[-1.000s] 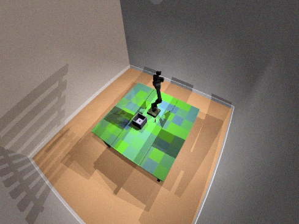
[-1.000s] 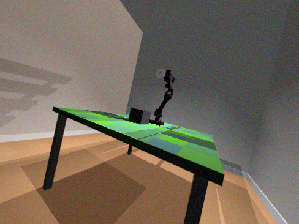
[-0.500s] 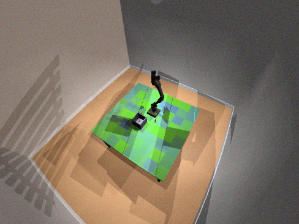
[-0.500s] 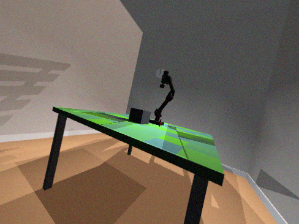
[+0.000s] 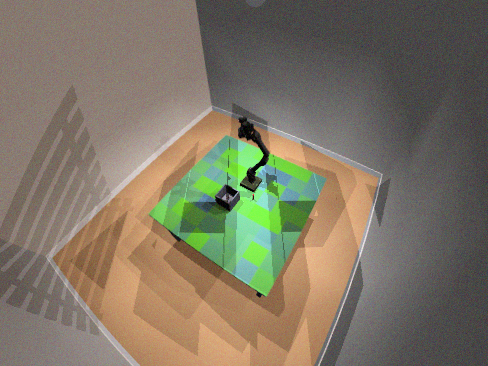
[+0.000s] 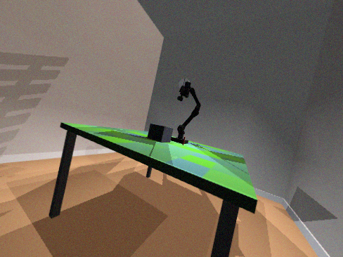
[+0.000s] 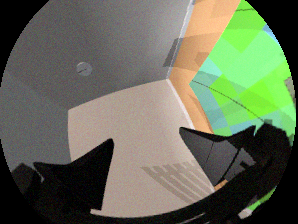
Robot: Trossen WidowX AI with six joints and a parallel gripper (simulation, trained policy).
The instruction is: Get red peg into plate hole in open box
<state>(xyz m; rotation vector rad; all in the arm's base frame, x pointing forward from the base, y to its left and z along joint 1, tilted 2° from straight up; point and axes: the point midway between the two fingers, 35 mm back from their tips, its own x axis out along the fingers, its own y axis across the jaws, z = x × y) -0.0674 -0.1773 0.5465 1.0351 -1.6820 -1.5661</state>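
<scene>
Now: the red peg 26 cm ahead of my gripper tip, 35 cm to the left of it and 53 cm below it.
</scene>
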